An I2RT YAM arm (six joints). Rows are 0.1 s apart.
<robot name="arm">
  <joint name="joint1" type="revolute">
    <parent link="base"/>
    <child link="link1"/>
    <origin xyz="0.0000 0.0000 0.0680"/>
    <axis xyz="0 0 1"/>
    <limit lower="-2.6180" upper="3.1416"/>
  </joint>
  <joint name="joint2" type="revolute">
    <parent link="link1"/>
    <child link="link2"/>
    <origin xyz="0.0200 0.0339 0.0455"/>
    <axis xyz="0 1 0"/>
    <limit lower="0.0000" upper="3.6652"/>
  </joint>
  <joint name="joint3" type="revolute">
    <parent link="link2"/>
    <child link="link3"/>
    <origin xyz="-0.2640 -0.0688 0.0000"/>
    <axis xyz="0 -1 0"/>
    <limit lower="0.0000" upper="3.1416"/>
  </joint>
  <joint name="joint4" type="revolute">
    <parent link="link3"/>
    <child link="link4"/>
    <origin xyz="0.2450 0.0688 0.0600"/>
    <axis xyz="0 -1 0"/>
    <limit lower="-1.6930" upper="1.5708"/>
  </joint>
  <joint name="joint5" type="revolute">
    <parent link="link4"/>
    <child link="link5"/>
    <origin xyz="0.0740 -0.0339 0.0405"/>
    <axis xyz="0 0 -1"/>
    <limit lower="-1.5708" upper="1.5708"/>
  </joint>
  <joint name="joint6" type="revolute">
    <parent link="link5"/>
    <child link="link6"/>
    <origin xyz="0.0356 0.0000 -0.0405"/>
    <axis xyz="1 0 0"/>
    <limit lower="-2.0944" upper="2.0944"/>
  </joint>
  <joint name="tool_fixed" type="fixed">
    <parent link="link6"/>
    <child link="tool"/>
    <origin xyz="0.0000 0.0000 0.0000" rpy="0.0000 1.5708 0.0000"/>
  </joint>
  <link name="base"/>
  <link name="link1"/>
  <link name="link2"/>
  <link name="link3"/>
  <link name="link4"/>
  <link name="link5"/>
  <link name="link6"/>
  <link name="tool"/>
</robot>
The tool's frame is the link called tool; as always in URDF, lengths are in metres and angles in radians.
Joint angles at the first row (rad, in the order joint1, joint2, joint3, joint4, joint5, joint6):
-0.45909 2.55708 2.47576 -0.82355 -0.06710 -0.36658
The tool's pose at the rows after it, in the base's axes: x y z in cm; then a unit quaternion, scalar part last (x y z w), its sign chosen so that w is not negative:
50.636 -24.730 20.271 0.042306 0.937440 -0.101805 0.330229
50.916 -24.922 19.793 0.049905 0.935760 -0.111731 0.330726
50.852 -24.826 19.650 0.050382 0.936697 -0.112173 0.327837
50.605 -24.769 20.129 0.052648 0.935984 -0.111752 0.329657
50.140 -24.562 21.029 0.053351 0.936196 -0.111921 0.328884
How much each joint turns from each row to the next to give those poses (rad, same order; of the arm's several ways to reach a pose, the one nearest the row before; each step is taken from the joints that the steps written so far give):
0.00008 0.01537 -0.02220 0.07406 -0.00731 0.02504
0.00056 0.01687 0.01039 0.01571 0.02251 0.00894
0.00127 -0.00589 -0.01534 0.00413 0.00397 0.00056
-0.00110 -0.01912 -0.01794 0.00215 -0.00116 0.00433
-0.00029 -0.03213 -0.02388 -0.00964 0.00114 0.00073

